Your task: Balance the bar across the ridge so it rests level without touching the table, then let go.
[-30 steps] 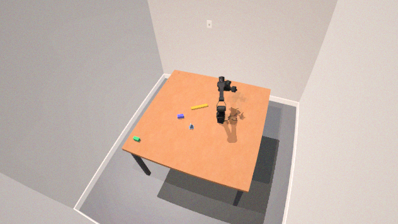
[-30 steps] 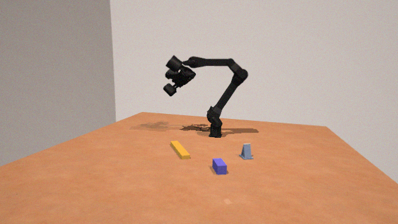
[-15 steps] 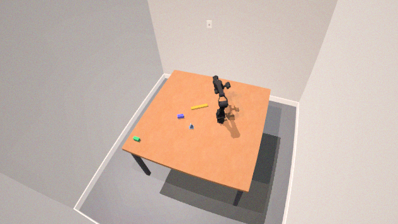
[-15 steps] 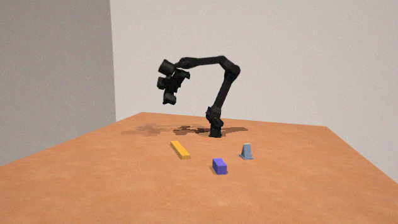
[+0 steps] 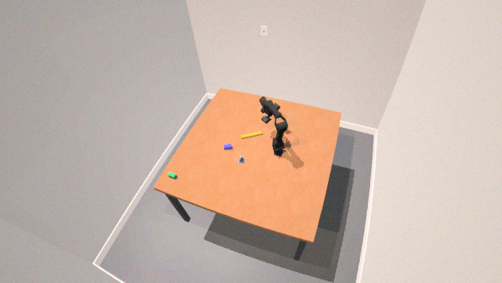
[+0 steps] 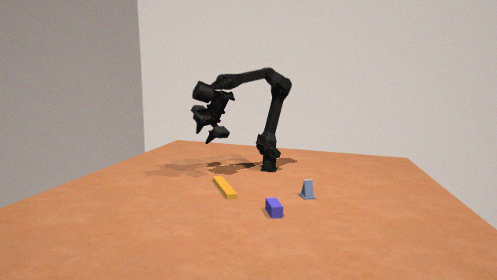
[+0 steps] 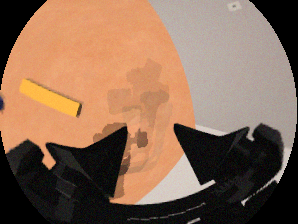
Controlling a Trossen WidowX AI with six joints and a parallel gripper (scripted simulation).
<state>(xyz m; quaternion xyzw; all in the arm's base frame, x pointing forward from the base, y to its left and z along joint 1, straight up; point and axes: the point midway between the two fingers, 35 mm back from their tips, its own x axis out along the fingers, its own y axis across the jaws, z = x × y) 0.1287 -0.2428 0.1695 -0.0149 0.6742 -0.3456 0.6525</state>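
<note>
My gripper tip is now 160 mm short of the yellow bar, 150 mm to the right of it and 130 mm above it. Also, from my gripper tip: green block (760 mm to the left, 620 mm ahead, 120 mm below); then purple block (340 mm to the left, 300 mm ahead, 120 mm below).
</note>
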